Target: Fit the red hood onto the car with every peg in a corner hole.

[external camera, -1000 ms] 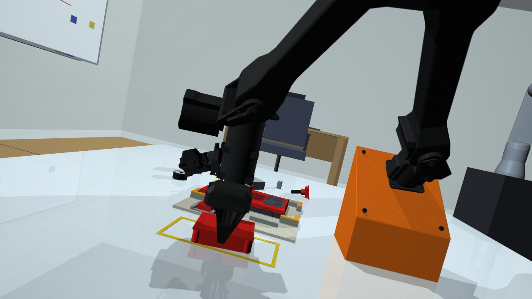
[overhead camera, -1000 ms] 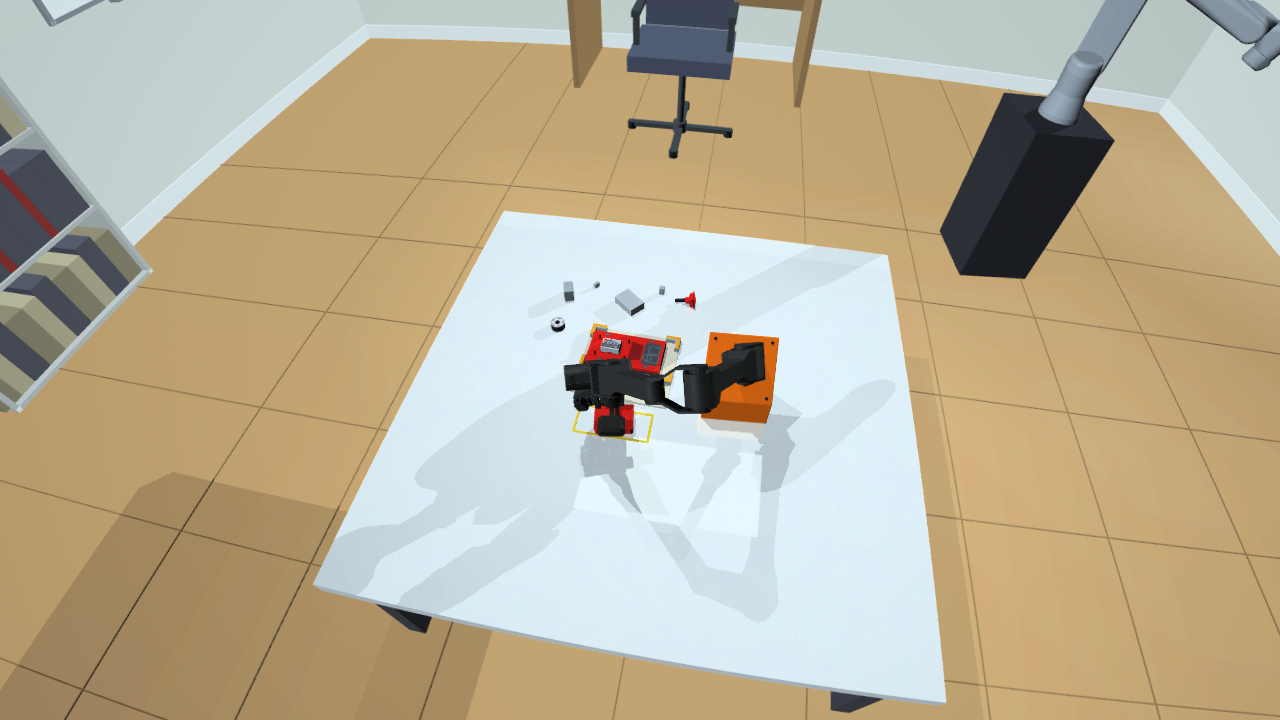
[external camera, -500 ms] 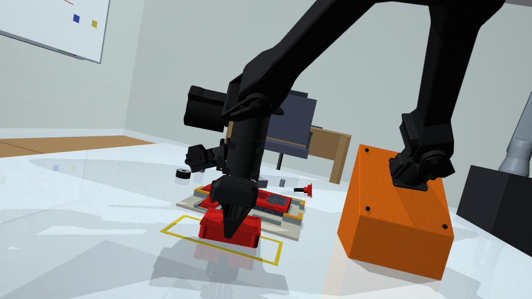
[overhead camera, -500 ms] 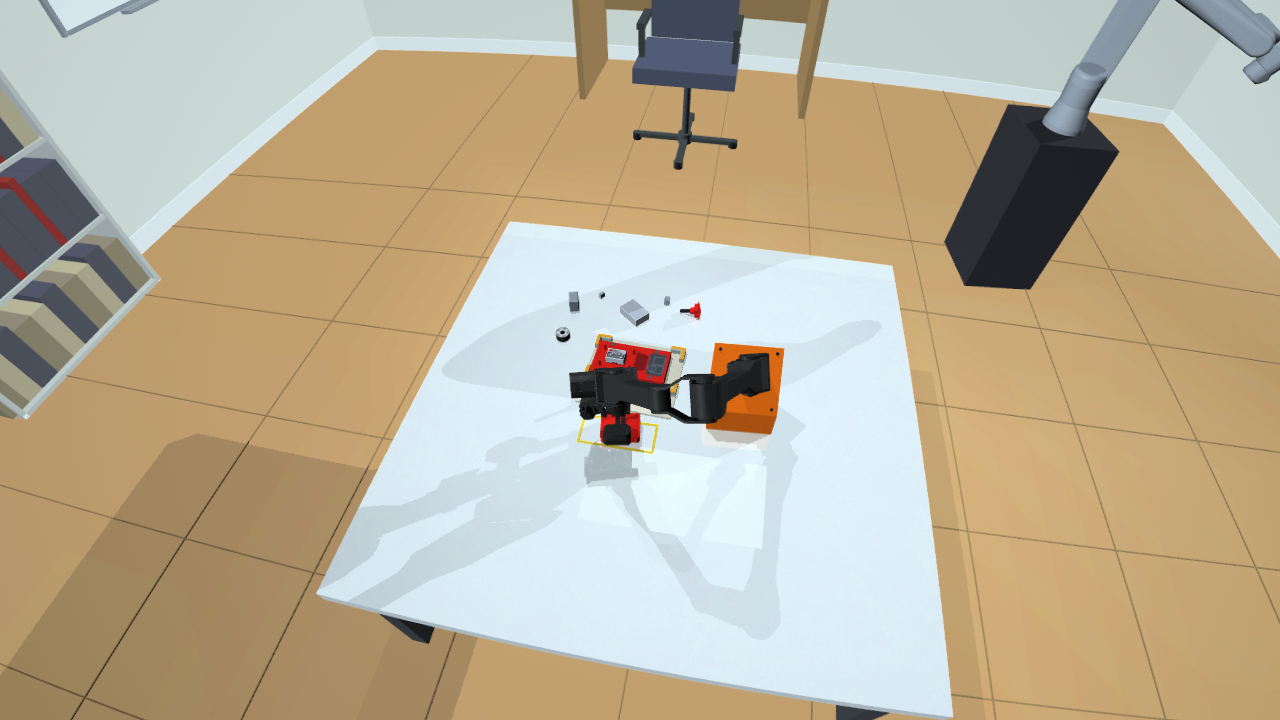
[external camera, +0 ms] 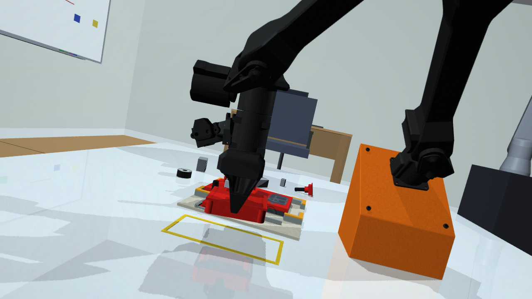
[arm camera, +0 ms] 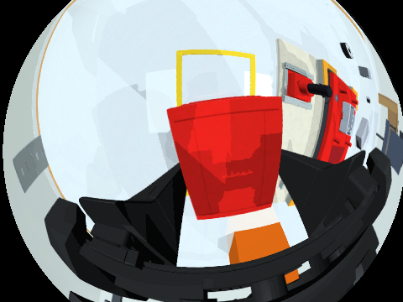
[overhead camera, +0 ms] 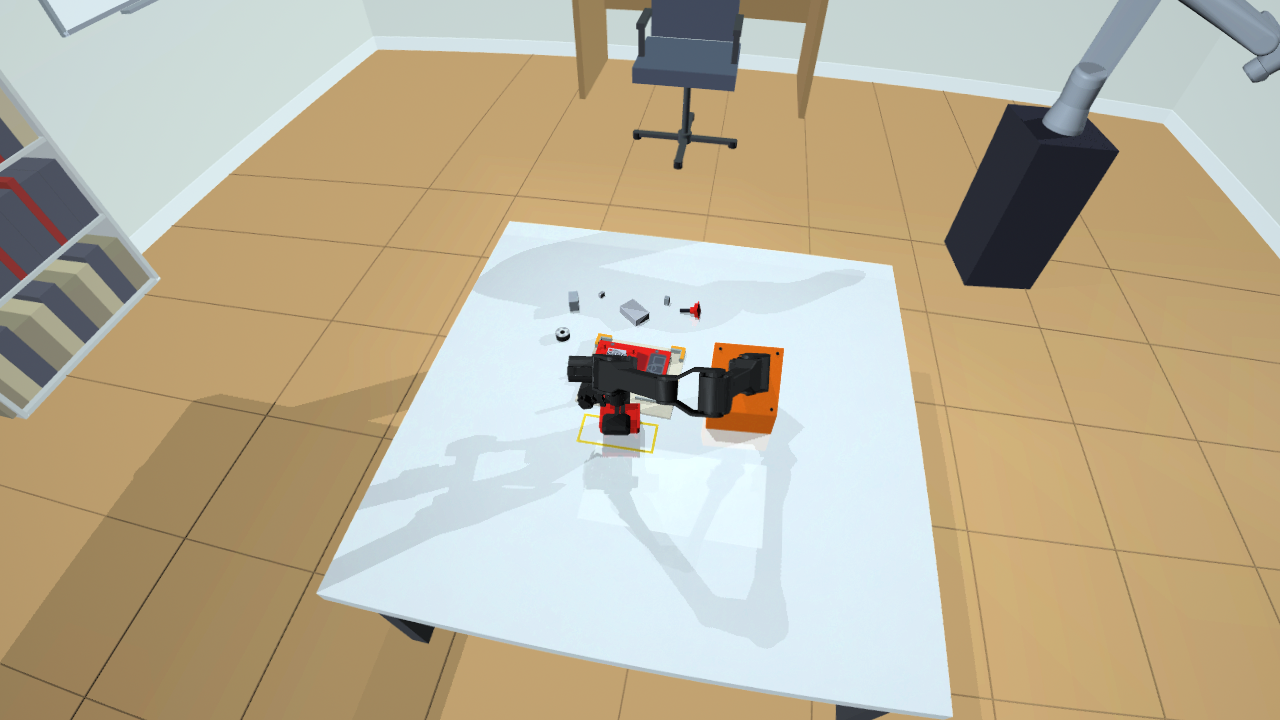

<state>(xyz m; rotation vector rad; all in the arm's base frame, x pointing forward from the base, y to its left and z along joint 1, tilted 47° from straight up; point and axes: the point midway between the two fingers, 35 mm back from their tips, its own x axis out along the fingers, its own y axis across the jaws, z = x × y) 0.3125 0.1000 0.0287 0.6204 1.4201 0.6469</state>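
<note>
The grey engine block lies 30 mm ahead of my gripper tip, 210 mm to the right of it and 30 mm below it. Also, from my gripper tip: red hood: 10 mm above; then jig: 10 mm behind, 190 mm to the right, 40 mm below.
</note>
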